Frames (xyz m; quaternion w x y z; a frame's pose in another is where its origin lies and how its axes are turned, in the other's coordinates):
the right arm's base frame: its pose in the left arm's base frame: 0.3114 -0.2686 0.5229 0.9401 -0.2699 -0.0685 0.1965
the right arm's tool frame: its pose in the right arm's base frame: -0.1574 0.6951 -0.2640 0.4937 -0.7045 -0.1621 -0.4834
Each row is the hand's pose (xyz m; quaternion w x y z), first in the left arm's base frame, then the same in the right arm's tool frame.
Working: the left arm's base frame: its pose in the right arm's tool frame: 0.0320 0.0134 -0.1047 0.3579 0.7306 0.4551 0.3619

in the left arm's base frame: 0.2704 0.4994 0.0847 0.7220 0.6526 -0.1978 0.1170
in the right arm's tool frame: 0.3947 0.0823 0.3351 0.1707 -0.8859 -0.4085 0.1383
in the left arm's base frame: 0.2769 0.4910 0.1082 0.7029 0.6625 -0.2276 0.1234
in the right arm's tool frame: 0.4134 0.0865 0.3179 0.1736 -0.8892 -0.3881 0.1692
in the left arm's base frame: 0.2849 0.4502 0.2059 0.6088 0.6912 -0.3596 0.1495
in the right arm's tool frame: 0.4830 0.0885 0.2377 0.1776 -0.8903 -0.2893 0.3034
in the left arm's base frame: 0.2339 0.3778 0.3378 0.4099 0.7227 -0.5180 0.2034
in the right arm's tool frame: 0.5498 0.0397 0.1021 0.2192 -0.8382 -0.1142 0.4862
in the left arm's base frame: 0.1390 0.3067 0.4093 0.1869 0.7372 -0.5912 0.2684
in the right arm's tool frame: 0.5513 -0.0384 -0.0123 0.2998 -0.7365 0.0558 0.6038
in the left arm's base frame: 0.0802 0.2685 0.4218 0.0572 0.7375 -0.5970 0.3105
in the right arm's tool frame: 0.5274 -0.0826 -0.0628 0.3590 -0.6631 0.1475 0.6400
